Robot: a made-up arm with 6 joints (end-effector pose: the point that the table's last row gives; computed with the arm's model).
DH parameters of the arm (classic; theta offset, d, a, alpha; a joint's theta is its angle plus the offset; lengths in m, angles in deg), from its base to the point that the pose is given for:
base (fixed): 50.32 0 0.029 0
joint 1: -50.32 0.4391 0.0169 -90
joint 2: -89.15 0 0.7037 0
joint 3: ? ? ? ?
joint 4: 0 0.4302 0.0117 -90
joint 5: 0 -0.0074 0.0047 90
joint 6: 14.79 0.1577 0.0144 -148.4
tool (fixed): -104.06 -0.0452 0 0
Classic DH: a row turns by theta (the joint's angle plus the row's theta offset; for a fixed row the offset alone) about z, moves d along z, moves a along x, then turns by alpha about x.
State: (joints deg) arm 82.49 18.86 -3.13 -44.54 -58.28 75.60
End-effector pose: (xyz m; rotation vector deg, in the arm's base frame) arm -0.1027 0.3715 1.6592 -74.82 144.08 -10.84
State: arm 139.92 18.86 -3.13 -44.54 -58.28 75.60
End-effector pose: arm -0.3410 0.1082 1.6592 -133.86 89.75 2.36
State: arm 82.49 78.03 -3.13 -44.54 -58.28 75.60
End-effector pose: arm 0.0143 1.2587 0.7952 77.96 -121.72 75.20
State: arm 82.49 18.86 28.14 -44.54 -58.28 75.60
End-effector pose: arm -0.0663 0.6475 1.5387 86.04 -148.82 50.39
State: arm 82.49 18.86 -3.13 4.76 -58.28 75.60
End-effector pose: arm -0.0013 0.3140 1.6715 -132.58 108.67 11.09
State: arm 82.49 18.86 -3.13 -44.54 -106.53 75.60
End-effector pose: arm -0.1429 0.3037 1.5177 -58.05 100.32 4.26
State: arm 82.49 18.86 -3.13 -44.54 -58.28 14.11
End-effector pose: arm -0.0850 0.3502 1.6650 -8.98 162.52 45.12
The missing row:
joint 3: 89.15 0.0623 0.0171 90
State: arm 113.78 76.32 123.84 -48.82 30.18 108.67
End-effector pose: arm -0.1220 0.3905 0.0789 -88.41 13.90 95.66
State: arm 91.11 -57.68 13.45 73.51 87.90 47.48
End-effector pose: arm -0.2271 -0.7786 1.1714 -84.73 88.20 -118.36
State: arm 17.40 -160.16 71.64 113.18 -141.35 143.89
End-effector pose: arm -0.4516 -0.1746 -0.1697 -42.64 -66.39 -10.70
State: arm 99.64 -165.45 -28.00 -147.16 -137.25 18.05
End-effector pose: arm -0.0984 -0.2229 -0.5667 -119.19 -4.81 -65.38
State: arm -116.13 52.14 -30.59 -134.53 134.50 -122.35
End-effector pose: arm -0.2835 -0.4864 1.1901 58.42 69.84 -37.26
